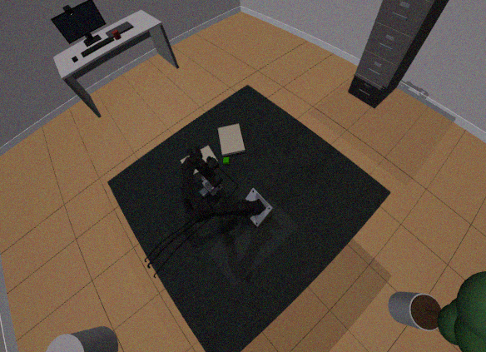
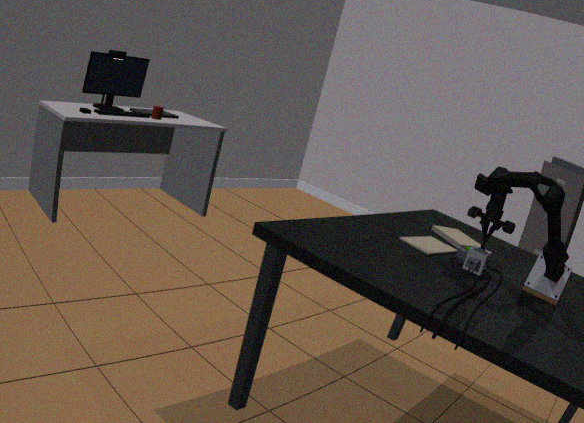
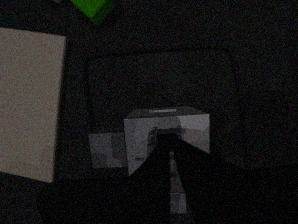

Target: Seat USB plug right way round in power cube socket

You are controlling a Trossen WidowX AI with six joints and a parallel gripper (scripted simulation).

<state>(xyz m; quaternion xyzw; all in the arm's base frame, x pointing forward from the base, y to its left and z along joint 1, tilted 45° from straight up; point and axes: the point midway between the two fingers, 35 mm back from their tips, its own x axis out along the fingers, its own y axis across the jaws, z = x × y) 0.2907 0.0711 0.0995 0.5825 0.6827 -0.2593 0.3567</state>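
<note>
Now: the USB plug 20 mm below my gripper tip. From my gripper tip the other things lie so: small green block (100 mm ahead, 140 mm to the right, 90 mm below).
</note>
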